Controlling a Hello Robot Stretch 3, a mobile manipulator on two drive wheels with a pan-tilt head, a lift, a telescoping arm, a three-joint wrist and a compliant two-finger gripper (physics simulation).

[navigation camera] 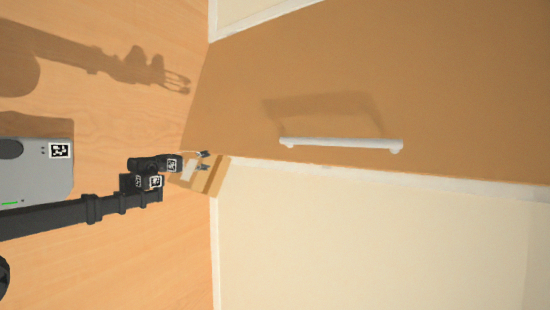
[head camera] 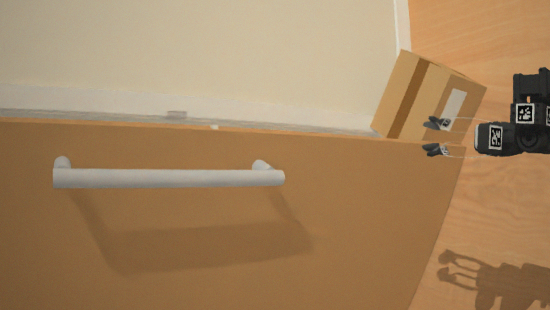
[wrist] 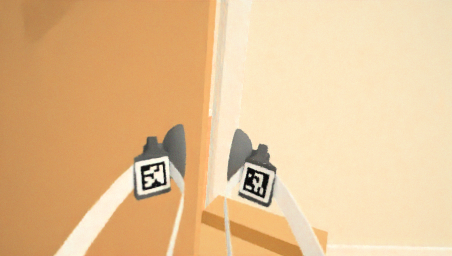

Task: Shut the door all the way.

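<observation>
The brown door stands near its pale frame. Its free edge still shows in the head and wrist views, a little proud of the frame. A light grey bar handle is on the door's face. My gripper is open with nothing between its fingers. In the wrist view its fingers appear on either side of the line of the door's edge; the distance to the door is hard to tell.
A cardboard box sits on the wooden floor at the foot of the frame, by the door's free edge. Whether it touches the door is unclear. A beige wall runs on beyond the frame.
</observation>
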